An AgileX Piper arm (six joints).
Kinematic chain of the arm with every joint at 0, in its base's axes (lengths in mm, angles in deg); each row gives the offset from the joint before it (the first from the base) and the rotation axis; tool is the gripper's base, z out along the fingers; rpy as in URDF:
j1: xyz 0 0 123 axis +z
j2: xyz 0 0 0 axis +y
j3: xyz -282.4 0 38.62 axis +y
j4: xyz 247.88 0 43.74 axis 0.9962 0 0.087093
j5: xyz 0 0 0 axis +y
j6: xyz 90.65 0 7.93 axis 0.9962 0 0.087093
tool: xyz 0 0 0 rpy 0 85.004 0
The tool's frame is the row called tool.
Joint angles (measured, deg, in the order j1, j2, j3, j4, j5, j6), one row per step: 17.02 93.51 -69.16 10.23 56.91 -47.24; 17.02 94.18 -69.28 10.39 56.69 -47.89; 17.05 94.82 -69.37 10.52 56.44 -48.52; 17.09 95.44 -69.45 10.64 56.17 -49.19; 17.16 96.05 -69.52 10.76 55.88 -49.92; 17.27 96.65 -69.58 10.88 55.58 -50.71; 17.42 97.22 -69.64 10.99 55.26 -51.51
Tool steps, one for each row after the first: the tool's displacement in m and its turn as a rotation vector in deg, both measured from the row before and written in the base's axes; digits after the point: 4 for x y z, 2 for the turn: 0.0020 0.0008 -0.0031 -0.09 0.22 0.53; 0.0019 0.0009 -0.0031 -0.10 0.19 0.55; 0.0018 0.0009 -0.0031 -0.11 0.15 0.60; 0.0017 0.0010 -0.0031 -0.11 0.12 0.68; 0.0015 0.0012 -0.0031 -0.12 0.09 0.77; 0.0014 0.0014 -0.0029 -0.11 0.04 0.82
